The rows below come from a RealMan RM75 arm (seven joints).
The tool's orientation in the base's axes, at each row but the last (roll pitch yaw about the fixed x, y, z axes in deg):
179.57, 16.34, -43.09
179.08, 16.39, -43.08
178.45, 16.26, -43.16
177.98, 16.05, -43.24
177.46, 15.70, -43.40
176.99, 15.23, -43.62
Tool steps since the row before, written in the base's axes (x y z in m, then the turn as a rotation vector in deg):
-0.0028, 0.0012, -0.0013, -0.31, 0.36, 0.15
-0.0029, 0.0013, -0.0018, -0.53, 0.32, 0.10
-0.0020, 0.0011, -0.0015, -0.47, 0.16, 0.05
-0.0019, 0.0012, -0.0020, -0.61, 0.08, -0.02
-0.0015, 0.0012, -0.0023, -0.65, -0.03, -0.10
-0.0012, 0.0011, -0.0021, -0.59, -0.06, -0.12
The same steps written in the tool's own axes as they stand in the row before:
-0.0024, 0.0010, 0.0021, -0.50, -0.05, -0.01
-0.0024, 0.0010, 0.0026, -0.61, 0.13, 0.08
-0.0017, 0.0005, 0.0021, -0.45, 0.20, 0.08
-0.0016, 0.0003, 0.0025, -0.47, 0.35, 0.17
-0.0012, 0.0000, 0.0027, -0.41, 0.46, 0.24
-0.0010, -0.0001, 0.0025, -0.34, 0.44, 0.24

